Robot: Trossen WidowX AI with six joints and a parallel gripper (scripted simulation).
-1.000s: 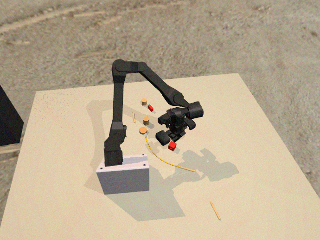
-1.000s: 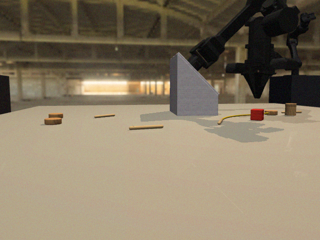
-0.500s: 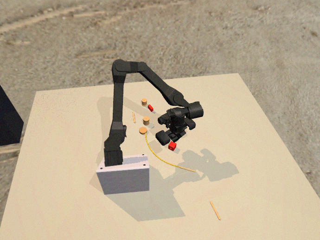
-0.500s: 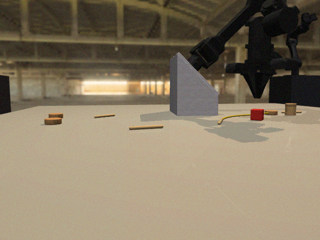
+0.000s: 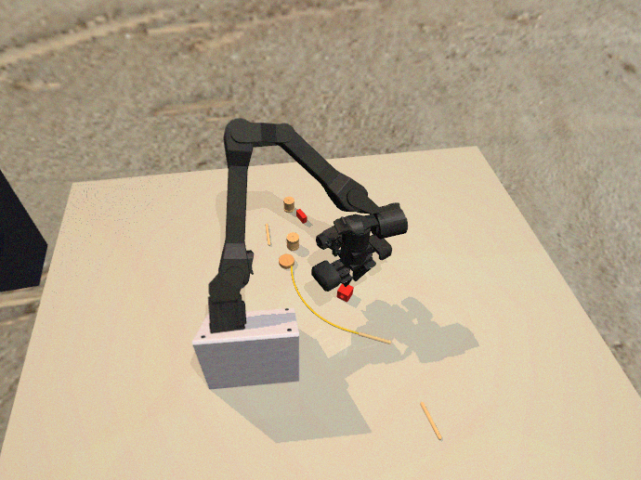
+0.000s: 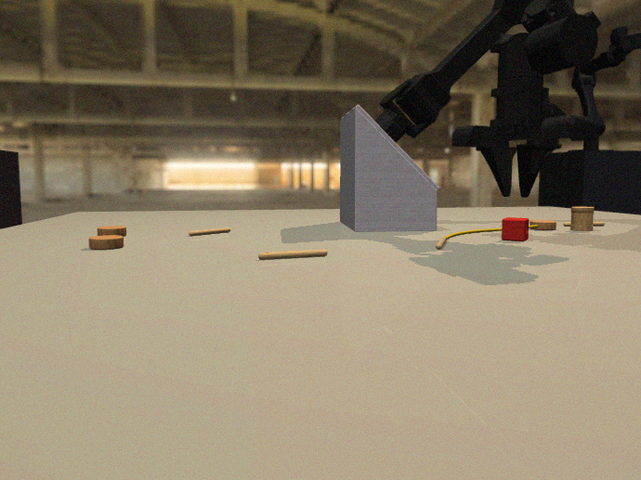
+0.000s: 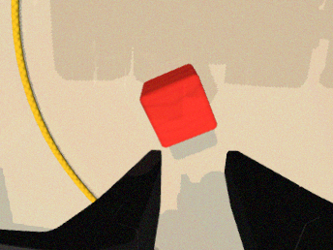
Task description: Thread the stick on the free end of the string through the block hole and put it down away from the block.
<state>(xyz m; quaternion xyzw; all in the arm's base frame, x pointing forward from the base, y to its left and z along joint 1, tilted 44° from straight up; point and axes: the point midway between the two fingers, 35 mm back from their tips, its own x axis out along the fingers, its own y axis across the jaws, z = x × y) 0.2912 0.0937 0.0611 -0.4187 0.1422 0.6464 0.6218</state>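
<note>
Right now the red cube is 5 cm below my gripper tip, 1 cm to the left of it and 1 cm behind it. Also, from my gripper tip: round wooden button 13 cm to the left, 13 cm behind, 5 cm below.
</note>
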